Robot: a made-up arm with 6 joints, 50 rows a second.
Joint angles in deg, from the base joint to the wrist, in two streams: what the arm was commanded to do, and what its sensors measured. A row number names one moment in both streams.
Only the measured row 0 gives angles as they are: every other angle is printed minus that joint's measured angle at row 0.
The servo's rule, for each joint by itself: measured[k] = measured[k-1] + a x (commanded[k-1-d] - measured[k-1]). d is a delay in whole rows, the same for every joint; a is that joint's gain. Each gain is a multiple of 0.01, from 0.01 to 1. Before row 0 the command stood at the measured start. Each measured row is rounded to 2 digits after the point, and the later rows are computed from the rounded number. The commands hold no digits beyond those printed.
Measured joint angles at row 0: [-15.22 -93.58 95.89 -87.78 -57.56 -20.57]
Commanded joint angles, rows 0 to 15: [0.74 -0.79 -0.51 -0.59 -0.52 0.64]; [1.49 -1.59 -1.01 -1.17 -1.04 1.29]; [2.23 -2.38 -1.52 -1.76 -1.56 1.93]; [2.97 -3.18 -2.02 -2.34 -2.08 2.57]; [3.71 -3.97 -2.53 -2.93 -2.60 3.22]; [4.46 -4.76 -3.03 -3.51 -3.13 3.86]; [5.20 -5.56 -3.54 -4.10 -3.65 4.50]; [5.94 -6.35 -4.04 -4.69 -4.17 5.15]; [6.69 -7.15 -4.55 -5.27 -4.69 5.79]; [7.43 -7.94 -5.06 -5.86 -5.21 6.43]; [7.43 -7.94 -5.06 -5.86 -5.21 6.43]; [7.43 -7.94 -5.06 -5.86 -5.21 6.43]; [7.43 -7.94 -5.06 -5.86 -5.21 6.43]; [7.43 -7.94 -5.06 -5.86 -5.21 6.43]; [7.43 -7.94 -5.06 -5.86 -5.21 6.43]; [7.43 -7.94 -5.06 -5.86 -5.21 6.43]
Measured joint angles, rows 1 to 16: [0.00 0.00 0.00 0.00 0.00 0.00]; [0.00 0.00 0.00 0.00 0.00 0.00]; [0.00 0.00 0.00 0.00 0.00 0.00]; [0.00 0.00 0.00 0.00 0.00 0.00]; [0.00 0.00 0.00 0.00 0.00 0.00]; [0.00 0.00 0.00 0.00 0.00 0.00]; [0.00 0.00 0.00 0.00 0.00 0.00]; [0.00 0.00 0.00 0.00 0.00 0.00]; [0.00 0.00 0.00 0.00 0.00 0.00]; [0.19 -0.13 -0.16 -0.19 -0.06 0.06]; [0.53 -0.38 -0.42 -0.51 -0.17 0.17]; [0.97 -0.72 -0.76 -0.92 -0.32 0.33]; [1.49 -1.14 -1.15 -1.39 -0.51 0.53]; [2.07 -1.62 -1.58 -1.90 -0.74 0.77]; [2.69 -2.15 -2.03 -2.43 -1.00 1.05]; [3.34 -2.73 -2.50 -2.98 -1.29 1.36]
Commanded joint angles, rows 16 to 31: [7.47 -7.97 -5.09 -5.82 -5.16 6.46]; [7.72 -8.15 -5.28 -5.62 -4.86 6.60]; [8.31 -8.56 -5.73 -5.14 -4.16 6.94]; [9.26 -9.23 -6.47 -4.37 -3.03 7.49]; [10.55 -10.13 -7.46 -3.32 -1.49 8.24]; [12.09 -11.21 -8.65 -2.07 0.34 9.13]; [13.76 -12.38 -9.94 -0.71 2.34 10.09]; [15.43 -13.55 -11.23 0.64 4.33 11.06]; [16.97 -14.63 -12.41 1.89 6.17 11.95]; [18.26 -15.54 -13.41 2.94 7.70 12.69]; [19.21 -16.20 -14.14 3.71 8.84 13.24]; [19.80 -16.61 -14.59 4.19 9.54 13.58]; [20.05 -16.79 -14.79 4.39 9.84 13.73]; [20.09 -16.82 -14.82 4.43 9.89 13.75]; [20.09 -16.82 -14.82 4.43 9.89 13.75]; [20.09 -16.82 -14.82 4.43 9.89 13.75]
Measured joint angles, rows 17 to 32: [4.02 -3.35 -2.98 -3.54 -1.61 1.70]; [4.71 -4.00 -3.47 -4.11 -1.95 2.07]; [5.42 -4.67 -3.96 -4.69 -2.31 2.46]; [5.94 -5.23 -4.30 -5.08 -2.63 2.82]; [6.33 -5.69 -4.54 -5.34 -2.91 3.14]; [6.62 -6.07 -4.70 -5.51 -3.16 3.44]; [6.83 -6.39 -4.81 -5.63 -3.39 3.71]; [6.99 -6.65 -4.89 -5.71 -3.59 3.95]; [7.10 -6.87 -4.94 -5.76 -3.77 4.17]; [7.20 -7.06 -4.99 -5.78 -3.92 4.38]; [7.34 -7.25 -5.08 -5.73 -4.02 4.58]; [7.59 -7.47 -5.28 -5.54 -4.04 4.79]; [8.02 -7.77 -5.65 -5.15 -3.93 5.03]; [8.68 -8.17 -6.21 -4.55 -3.66 5.32]; [9.57 -8.69 -6.97 -3.73 -3.22 5.66]; [10.66 -9.32 -7.89 -2.73 -2.61 6.06]
